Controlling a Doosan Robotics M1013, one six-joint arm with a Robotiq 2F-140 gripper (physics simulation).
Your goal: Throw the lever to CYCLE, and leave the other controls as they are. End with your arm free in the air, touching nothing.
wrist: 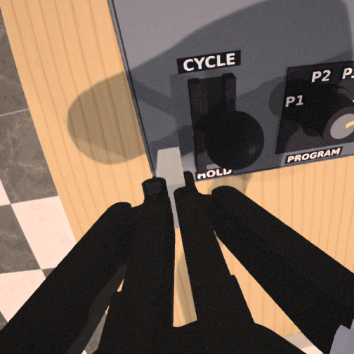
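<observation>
The lever's round black knob (234, 139) stands over the lower part of its upright slot (214, 95) on the grey control panel (155, 30), near the HOLD label (214, 173). The CYCLE label (209, 61) is above the top of the slot. My gripper (170, 164) is shut with nothing between its fingers. Its tips show below and to the left of the knob, apart from it, by the panel's lower left corner. The lever's shaft is hidden under the knob.
The PROGRAM dial (342, 126) with P1 and P2 marks is at the right, partly cut off by the view's edge. The panel lies on a light wooden table (50, 65). A checkered floor (25, 145) shows at the left. Shadows fall across the panel and table.
</observation>
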